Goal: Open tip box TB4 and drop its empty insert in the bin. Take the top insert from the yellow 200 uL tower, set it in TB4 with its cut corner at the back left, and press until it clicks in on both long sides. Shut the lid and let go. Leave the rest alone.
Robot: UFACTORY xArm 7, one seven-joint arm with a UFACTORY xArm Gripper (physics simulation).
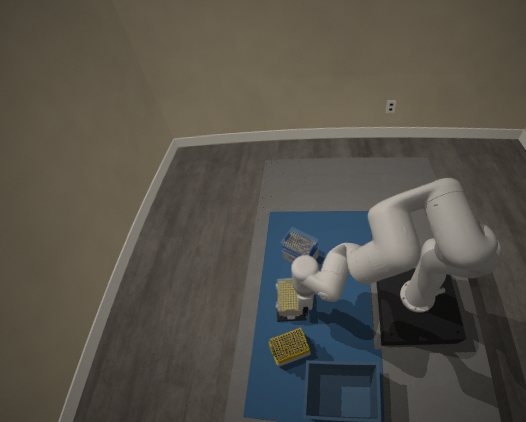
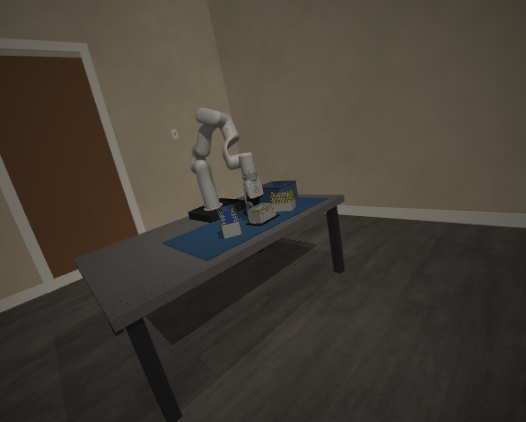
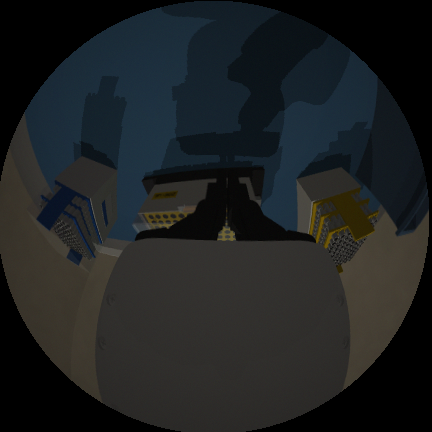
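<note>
The tip box, taken as TB4 (image 1: 287,295) (image 2: 261,214) (image 3: 175,197), is off-white with a label and stands on a black base (image 1: 290,318) (image 2: 274,219). A pale yellow perforated insert shows at its top. Some clear plastic shows at its edges; I cannot tell the lid's pose or whether the insert is clicked in. The yellow tower (image 1: 290,346) (image 2: 283,200) (image 3: 345,215) stands beside it, tips and stacked inserts showing. My gripper (image 1: 305,311) (image 2: 255,201) (image 3: 225,182) is shut and empty, at the box's robot-facing side; contact is unclear. No cut corner can be made out.
A blue tower (image 1: 300,243) (image 2: 230,228) (image 3: 102,200) stands on the box's other side. The blue bin (image 1: 312,390) (image 2: 291,190) (image 3: 400,165) stands beyond the yellow tower. All are on a blue mat (image 1: 320,220) (image 2: 200,245) (image 3: 150,100). Arm shadows darken the mat.
</note>
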